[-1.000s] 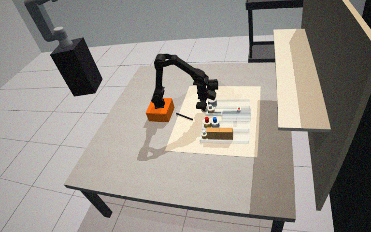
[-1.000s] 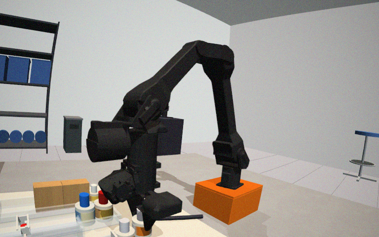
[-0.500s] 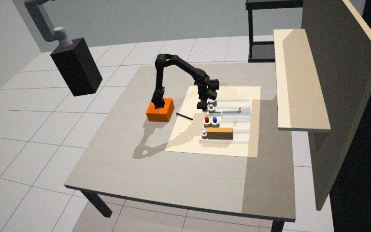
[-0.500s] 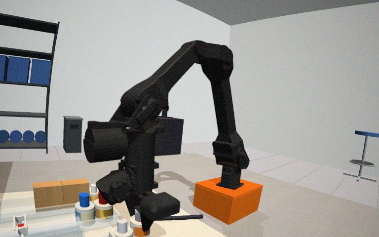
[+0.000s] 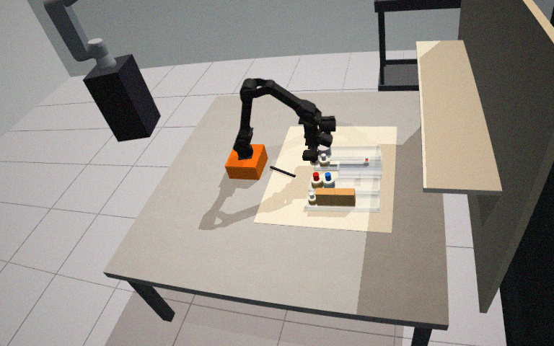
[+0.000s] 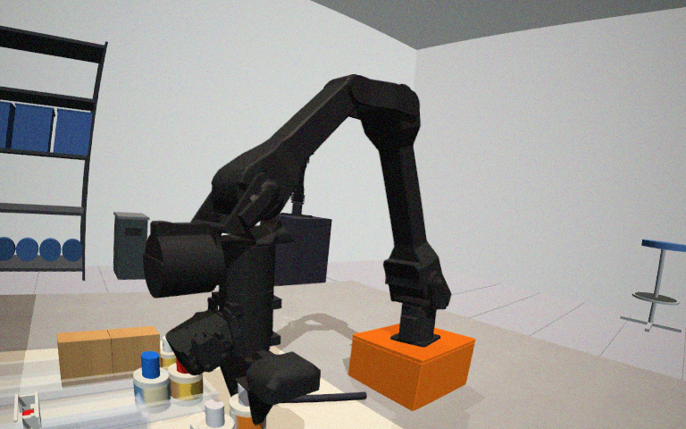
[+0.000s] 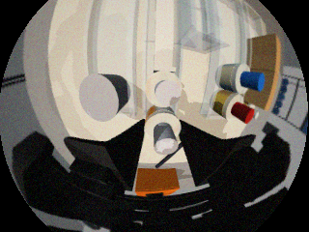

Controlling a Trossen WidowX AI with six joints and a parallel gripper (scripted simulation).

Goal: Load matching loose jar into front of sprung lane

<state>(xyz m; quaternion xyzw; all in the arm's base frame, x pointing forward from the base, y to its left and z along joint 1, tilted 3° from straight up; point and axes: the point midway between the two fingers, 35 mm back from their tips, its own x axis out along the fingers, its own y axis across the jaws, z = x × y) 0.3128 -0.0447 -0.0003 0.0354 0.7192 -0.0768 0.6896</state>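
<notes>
My gripper tip is 4 cm short of the grey-topped cylinder, 7 cm to the right of it and 2 cm above it. Also, from my gripper tip: black rod: 15 cm behind, 1 cm to the right, 4 cm below; then clear sprung lane: 17 cm ahead, 5 cm to the right, 3 cm below; then small jar: 1 cm behind, 22 cm to the right, 1 cm below.
</notes>
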